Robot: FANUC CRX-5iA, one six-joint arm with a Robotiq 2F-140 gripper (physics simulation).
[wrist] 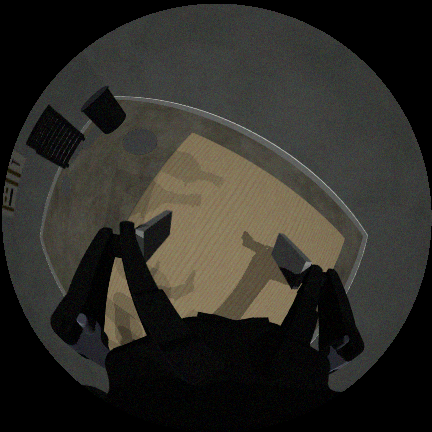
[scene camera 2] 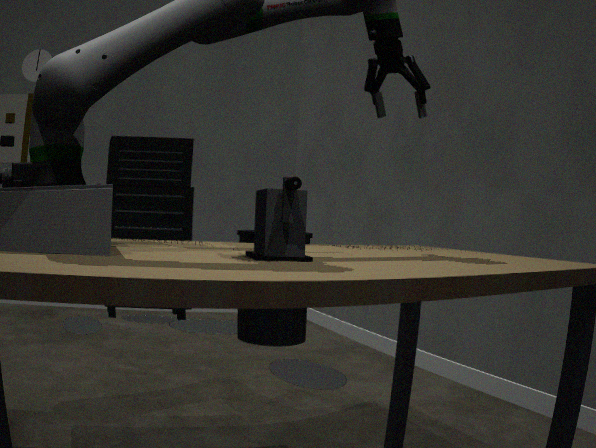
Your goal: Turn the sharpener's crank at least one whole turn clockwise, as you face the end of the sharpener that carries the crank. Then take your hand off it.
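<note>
The sharpener is a grey box on a dark base, standing upright on the table in the scene view. Its dark crank is on the end facing the camera and points up, with the round knob just above the top of the box. My gripper is open and empty, fingers pointing down. In the scene view it hangs high above the table, up and to the right of the sharpener, well apart from it. The sharpener does not show in the wrist view.
The arm's grey pedestal stands at the left of the table. A dark drawer cabinet and a black bin are beyond the table. Shadows of the arm lie on the table top.
</note>
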